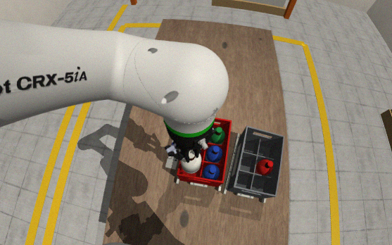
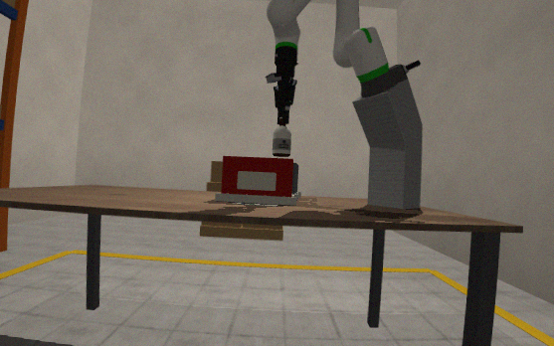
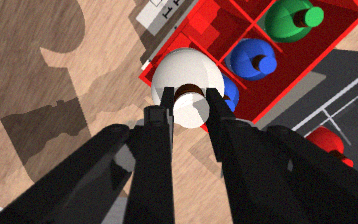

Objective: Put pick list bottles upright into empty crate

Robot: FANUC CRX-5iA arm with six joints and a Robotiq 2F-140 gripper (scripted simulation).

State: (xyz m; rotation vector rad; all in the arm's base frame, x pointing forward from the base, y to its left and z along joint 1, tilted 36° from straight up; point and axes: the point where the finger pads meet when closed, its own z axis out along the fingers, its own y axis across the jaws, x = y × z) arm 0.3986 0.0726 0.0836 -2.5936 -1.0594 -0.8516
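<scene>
Right now my hand is 80 mm above the white-label bottle. Also, from my hand: red crate 90 mm ahead, 30 mm to the right, 270 mm below; green-label bottle 190 mm ahead, 50 mm to the right, 260 mm below; blue-label bottle 100 mm ahead, 70 mm to the right, 260 mm below.
</scene>
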